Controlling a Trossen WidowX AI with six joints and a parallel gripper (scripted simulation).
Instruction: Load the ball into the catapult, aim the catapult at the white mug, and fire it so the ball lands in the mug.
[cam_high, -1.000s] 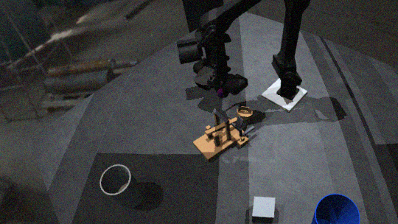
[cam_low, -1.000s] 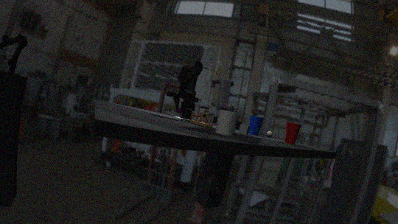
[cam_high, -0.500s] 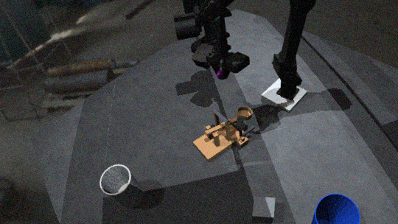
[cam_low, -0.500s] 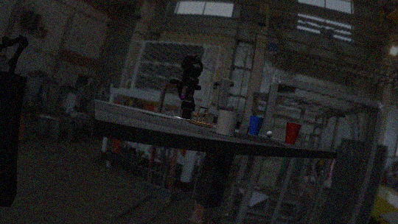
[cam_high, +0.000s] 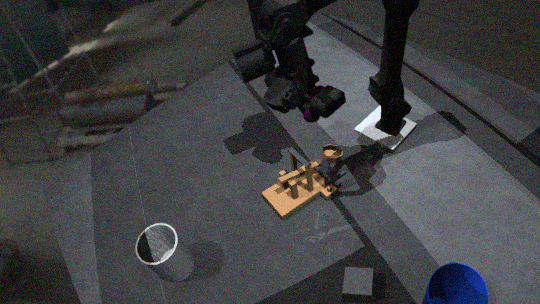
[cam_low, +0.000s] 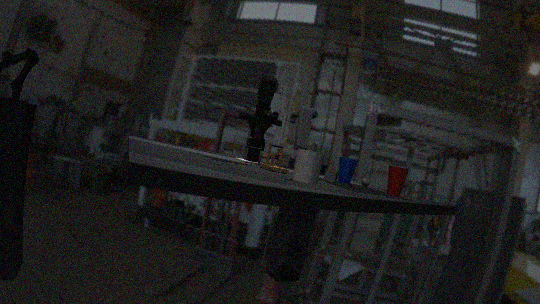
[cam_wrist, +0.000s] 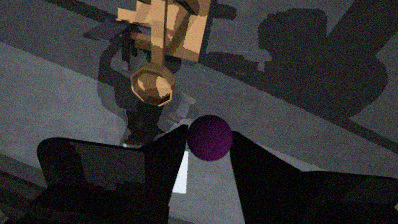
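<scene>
My gripper tip is now 8 cm short of the wooden catapult, 7 cm to the right of it and 7 cm above it. From my gripper tip the other things lie so: white mug (41 cm ahead, 9 cm below, 4 cm to the right); then purple ball (1 cm above); then grey block (27 cm to the left, 22 cm ahead, 9 cm below).
</scene>
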